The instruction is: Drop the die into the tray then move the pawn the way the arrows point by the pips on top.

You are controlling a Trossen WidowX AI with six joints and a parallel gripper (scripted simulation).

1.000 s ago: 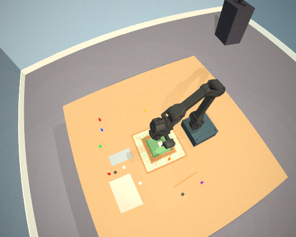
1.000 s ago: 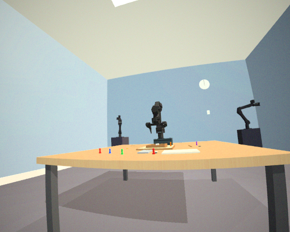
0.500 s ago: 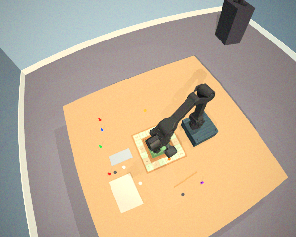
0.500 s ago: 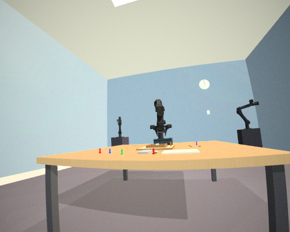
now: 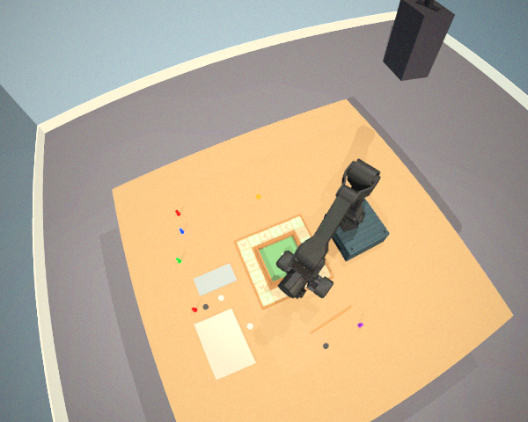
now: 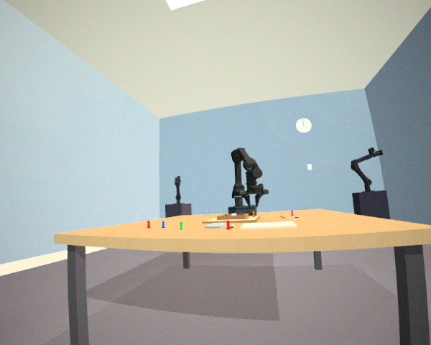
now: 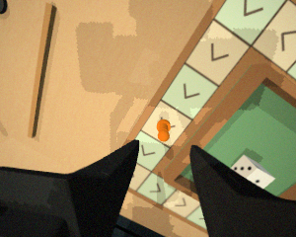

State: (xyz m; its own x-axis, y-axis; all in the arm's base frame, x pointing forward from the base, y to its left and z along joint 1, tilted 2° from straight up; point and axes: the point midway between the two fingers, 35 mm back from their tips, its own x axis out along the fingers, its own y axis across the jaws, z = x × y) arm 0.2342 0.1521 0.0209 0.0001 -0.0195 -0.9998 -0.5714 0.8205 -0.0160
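The orange pawn lies 4 cm below my gripper tip. Round my gripper tip: purple pawn 21 cm to the left, 15 cm behind, 5 cm below; then white die 11 cm to the right, 4 cm below, 2 cm ahead; then green dice tray 11 cm to the right, 6 cm below, 3 cm ahead.
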